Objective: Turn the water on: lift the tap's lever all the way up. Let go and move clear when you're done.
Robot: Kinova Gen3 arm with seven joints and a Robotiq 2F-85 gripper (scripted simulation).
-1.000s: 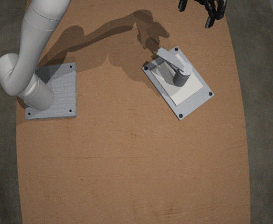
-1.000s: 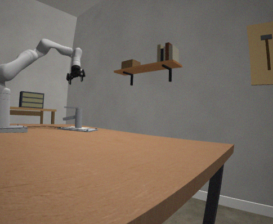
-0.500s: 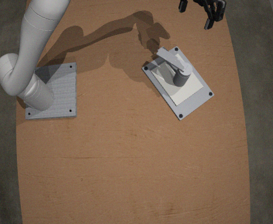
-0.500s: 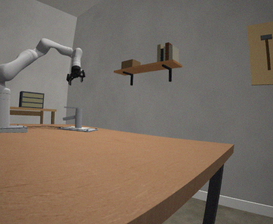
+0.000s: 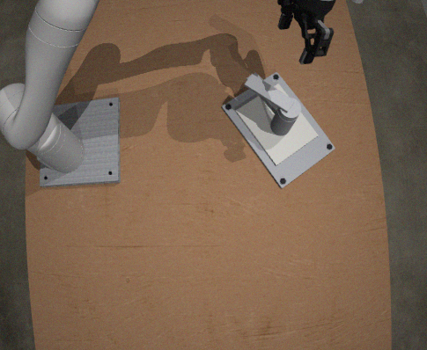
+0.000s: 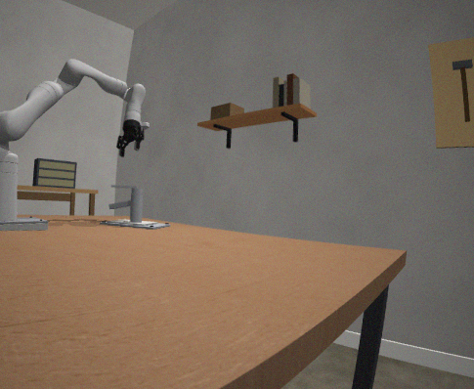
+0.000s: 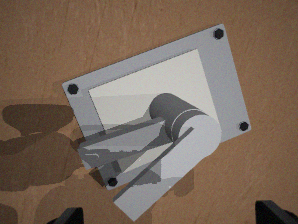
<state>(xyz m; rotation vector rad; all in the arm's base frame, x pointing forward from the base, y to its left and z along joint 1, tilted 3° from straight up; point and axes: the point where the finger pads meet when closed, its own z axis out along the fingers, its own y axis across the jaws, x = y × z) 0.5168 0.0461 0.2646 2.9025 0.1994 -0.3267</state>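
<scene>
The flat lever is 150 mm below my hand, 40 mm to the right of it and 40 mm behind it. From my hand the other things lie so: tap (200 mm below, 60 mm to the right, 20 mm behind).
</scene>
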